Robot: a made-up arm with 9 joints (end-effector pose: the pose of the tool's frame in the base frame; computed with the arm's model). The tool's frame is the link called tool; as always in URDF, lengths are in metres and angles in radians.
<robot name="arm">
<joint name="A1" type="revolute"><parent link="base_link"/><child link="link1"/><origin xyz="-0.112 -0.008 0.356" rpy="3.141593 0 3.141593"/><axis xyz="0 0 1"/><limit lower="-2.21" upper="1.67" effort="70" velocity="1.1"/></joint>
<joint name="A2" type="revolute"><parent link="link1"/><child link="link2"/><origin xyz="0.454 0.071 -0.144" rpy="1.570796 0 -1.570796"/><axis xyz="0 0 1"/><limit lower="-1.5" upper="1.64" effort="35" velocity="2.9"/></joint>
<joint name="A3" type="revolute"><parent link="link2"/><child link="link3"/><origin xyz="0.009 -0.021 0.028" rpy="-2.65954 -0.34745 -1.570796"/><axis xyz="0 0 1"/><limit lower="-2.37" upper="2.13" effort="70" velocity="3"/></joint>
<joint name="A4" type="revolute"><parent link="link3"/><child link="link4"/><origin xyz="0.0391 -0.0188 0.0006" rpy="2.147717 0.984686 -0.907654"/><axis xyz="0 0 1"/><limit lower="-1.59" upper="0.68" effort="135" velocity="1.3"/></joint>
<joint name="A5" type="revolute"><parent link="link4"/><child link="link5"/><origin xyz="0.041 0.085 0.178" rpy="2.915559 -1.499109 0"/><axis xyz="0 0 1"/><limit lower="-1.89" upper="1.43" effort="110" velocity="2.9"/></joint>
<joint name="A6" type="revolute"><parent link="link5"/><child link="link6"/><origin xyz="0.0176 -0.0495 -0.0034" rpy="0.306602 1.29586 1.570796"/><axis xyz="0 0 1"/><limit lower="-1.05" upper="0.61" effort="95" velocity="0.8"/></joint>
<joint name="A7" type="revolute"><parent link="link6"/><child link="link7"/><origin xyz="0.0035 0.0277 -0.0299" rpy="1.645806 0.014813 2.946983"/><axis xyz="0 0 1"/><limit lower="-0.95" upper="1.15" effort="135" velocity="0.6"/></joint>
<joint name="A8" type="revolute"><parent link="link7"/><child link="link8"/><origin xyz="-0.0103 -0.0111 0.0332" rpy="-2.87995 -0.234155 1.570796"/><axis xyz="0 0 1"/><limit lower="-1.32" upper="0.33" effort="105" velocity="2.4"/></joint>
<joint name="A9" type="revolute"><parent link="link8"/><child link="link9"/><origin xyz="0.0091 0.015 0.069" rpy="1.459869 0.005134 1.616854"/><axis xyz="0 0 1"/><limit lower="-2.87" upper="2.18" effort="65" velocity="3.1"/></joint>
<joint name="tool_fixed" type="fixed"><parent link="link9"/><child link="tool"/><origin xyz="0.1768 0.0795 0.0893" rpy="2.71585 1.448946 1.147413"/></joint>
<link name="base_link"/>
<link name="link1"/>
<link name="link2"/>
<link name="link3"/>
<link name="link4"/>
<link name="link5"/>
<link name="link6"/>
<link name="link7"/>
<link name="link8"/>
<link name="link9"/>
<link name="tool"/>
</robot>
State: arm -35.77 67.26 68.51 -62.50 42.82 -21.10 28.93 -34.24 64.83
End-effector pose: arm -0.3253 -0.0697 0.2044 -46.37 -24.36 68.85
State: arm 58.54 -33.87 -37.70 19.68 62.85 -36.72 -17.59 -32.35 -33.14
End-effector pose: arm -0.3911 0.2314 0.4798 70.17 42.34 -161.46
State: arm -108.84 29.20 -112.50 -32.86 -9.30 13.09 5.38 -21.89 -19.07
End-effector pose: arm -0.3005 -0.3749 0.6098 176.96 50.18 -165.37
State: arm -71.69 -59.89 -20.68 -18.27 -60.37 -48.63 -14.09 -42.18 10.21
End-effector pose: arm -0.0796 -0.2824 0.3441 -93.56 -38.50 128.92
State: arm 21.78 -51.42 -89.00 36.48 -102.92 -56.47 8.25 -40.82 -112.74
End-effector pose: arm -0.5806 0.4537 0.4430 28.95 -5.20 -23.29
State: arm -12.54 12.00 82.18 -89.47 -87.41 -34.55 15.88 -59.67 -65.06
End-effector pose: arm -0.2519 -0.1466 0.5269 -5.35 47.07 -177.42
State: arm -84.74 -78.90 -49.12 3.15 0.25 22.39 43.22 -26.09 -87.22
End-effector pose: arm -0.1847 -0.3760 0.5165 33.70 -5.82 28.58
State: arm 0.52 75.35 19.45 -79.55 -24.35 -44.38 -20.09 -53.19 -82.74
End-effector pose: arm -0.5266 0.0844 0.3542 -137.83 -50.03 -69.09
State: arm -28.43 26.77 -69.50 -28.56 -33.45 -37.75 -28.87 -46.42 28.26
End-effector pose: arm -0.5268 0.1575 0.4275 36.66 42.60 -24.07
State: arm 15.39 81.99 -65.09 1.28 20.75 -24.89 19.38 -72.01 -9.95
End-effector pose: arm -0.5554 0.2603 0.6991 159.74 19.38 4.73
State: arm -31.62 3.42 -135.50 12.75 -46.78 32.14 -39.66 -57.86 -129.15
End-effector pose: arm -0.4673 -0.1071 0.5188 9.38 37.04 -120.71
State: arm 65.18 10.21 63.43 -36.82 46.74 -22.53 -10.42 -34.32 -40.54
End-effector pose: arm -0.1093 0.3044 0.5387 42.03 -9.89 -69.91
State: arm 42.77 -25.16 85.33 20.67 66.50 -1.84 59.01 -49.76 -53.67
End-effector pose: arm -0.4747 0.3058 0.6175 4.19 8.00 7.60
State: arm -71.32 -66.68 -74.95 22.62 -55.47 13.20 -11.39 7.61 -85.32
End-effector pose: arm -0.1452 -0.3505 0.4503 118.49 -65.66 -123.12
